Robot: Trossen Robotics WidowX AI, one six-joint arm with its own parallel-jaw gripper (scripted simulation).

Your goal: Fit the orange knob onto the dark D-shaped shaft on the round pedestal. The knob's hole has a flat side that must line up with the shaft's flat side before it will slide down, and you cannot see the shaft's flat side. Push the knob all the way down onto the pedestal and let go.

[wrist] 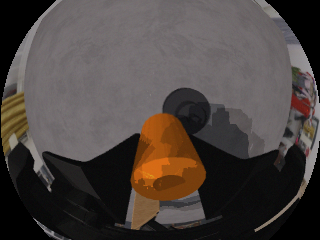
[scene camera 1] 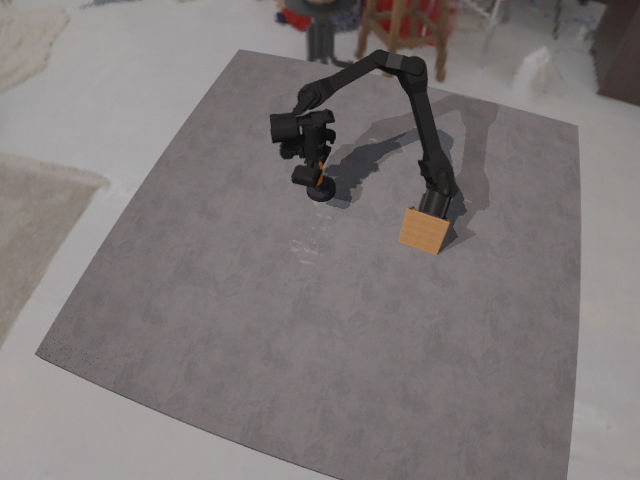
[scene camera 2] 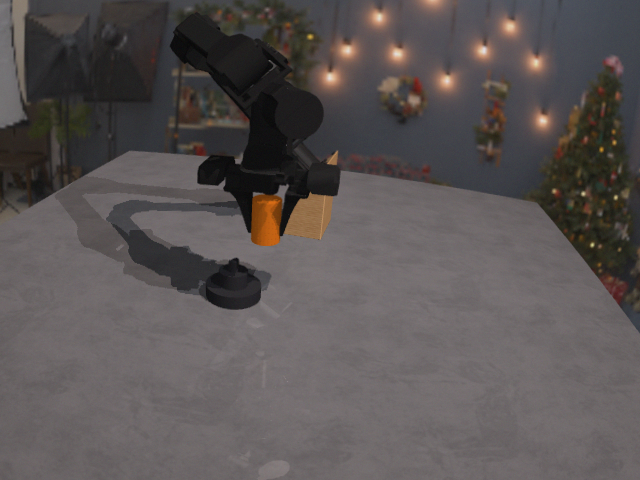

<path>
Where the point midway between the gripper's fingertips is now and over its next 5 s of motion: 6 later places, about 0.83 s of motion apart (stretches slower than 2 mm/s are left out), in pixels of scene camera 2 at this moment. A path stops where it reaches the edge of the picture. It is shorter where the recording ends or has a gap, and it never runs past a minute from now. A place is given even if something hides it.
The gripper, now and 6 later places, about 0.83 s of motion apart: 265, 233; 234, 249; 233, 253; 234, 252; 234, 251; 233, 253; 233, 260
</path>
